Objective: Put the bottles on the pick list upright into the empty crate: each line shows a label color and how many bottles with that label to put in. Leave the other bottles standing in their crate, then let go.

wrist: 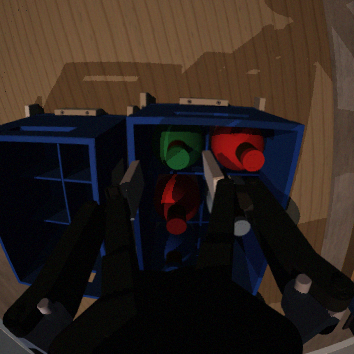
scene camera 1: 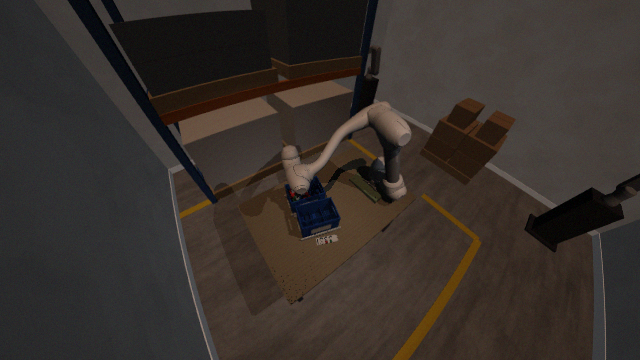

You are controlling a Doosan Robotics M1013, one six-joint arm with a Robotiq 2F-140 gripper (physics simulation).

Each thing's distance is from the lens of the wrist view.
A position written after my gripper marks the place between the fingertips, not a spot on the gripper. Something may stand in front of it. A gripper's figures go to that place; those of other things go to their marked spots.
my gripper (wrist: 171, 167): 0.22 m
green bottle (wrist: 177, 146): 0.23 m
